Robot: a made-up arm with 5 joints.
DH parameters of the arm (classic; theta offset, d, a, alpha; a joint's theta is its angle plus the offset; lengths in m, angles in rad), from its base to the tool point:
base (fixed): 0 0 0.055 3.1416
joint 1: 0 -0.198 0.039 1.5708
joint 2: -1.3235 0 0.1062 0
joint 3: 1.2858 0 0.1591 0
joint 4: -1.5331 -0.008 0 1.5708
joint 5: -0.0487 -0.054 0 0
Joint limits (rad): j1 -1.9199..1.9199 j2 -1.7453..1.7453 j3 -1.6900..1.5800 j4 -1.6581..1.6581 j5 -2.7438..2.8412
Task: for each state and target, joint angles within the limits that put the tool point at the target. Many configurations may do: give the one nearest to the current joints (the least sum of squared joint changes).
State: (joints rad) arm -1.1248 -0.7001 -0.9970 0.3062 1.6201
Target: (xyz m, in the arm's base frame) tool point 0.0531 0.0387 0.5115
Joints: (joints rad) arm -1.8278 -0.4839 -1.0053 0.2353 1.6201
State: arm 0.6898 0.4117 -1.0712 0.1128 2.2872
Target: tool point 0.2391 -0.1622 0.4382
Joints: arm 0.6896 0.2988 -1.0846 0.1345 2.2872
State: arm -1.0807 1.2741 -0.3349 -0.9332 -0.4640
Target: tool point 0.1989 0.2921 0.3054
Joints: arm -1.1376 0.7878 -0.8354 -0.7763 -0.4640
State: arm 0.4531 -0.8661 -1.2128 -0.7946 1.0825
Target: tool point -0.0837 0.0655 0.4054
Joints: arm 0.4934 -0.7250 -1.4247 -1.3065 1.0825
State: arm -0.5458 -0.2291 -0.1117 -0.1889 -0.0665
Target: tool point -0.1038 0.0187 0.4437
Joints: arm 0.1673 -1.0967 -0.9746 -0.2644 -0.0665
